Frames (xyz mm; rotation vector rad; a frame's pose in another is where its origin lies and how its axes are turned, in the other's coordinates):
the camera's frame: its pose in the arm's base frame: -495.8 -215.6 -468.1 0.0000 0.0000 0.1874
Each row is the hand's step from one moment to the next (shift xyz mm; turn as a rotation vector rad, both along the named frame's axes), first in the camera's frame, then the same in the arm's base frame.
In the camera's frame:
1: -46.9 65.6 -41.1 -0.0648 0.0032 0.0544
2: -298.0 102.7 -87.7 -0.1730 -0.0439 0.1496
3: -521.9 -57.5 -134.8 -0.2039 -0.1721 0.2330
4: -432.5 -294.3 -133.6 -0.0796 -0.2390 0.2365
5: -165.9 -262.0 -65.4 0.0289 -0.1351 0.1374
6: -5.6 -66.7 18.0 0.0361 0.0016 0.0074
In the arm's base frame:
1: -58.3 55.7 -41.1 -0.0643 -0.0089 0.0544
2: -311.9 45.4 -87.7 -0.1618 -0.0754 0.1496
3: -502.1 -153.7 -134.8 -0.1683 -0.2071 0.2330
4: -370.1 -369.7 -133.6 -0.0337 -0.2496 0.2365
5: -114.2 -288.3 -65.4 0.0536 -0.1274 0.1374
6: 6.9 -66.6 18.0 0.0352 0.0083 0.0074

